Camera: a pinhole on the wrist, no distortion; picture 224 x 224 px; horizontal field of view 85.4 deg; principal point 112.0 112.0 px. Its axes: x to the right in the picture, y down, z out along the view. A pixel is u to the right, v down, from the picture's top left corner.
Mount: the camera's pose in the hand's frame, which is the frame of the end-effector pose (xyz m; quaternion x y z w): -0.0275 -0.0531 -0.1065 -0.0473 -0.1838 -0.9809 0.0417
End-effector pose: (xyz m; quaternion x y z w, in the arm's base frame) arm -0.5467 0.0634 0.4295 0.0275 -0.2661 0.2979 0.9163
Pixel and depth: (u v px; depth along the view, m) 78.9 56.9 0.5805
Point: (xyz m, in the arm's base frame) -0.8288 0.4147 0.7347
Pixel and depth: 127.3 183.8 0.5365
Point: -0.7148 -0.1837 0.8742
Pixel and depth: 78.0 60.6 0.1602
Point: -0.5773 0.1312 0.4445
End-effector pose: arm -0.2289 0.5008 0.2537 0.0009 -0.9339 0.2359 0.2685
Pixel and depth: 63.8 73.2 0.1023
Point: -0.2322 0.5304 0.2755
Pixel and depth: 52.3 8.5 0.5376
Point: -0.6021 0.9619 -0.0373
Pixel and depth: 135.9 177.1 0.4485
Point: -0.3683 0.2095 -0.0239
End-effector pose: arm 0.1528 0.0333 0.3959 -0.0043 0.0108 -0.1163 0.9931
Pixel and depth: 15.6 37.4 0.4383
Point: 0.5604 0.3283 0.5515
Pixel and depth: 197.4 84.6 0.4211
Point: -0.0918 0.2690 0.6824
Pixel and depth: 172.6 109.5 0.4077
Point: -0.0131 0.1687 0.6897
